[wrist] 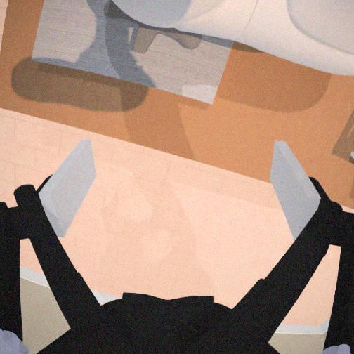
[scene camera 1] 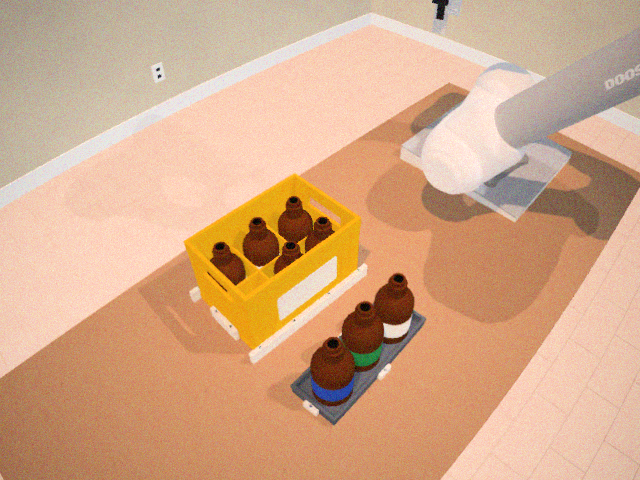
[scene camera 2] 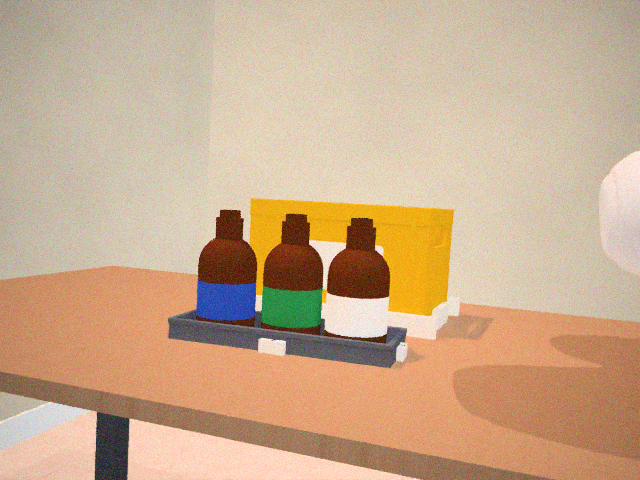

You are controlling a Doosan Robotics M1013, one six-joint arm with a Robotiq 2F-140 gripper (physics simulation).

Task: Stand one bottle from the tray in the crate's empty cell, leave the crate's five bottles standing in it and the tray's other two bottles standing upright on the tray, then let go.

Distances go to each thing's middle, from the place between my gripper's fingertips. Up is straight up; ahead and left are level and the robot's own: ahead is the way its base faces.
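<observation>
My gripper is far short of the white strip [scene camera 1: 268, 345], a fair way to the right of it and far above it. The green-labelled bottle [scene camera 2: 292, 292] is far ahead of my hand, far to the left of it and far below it.
</observation>
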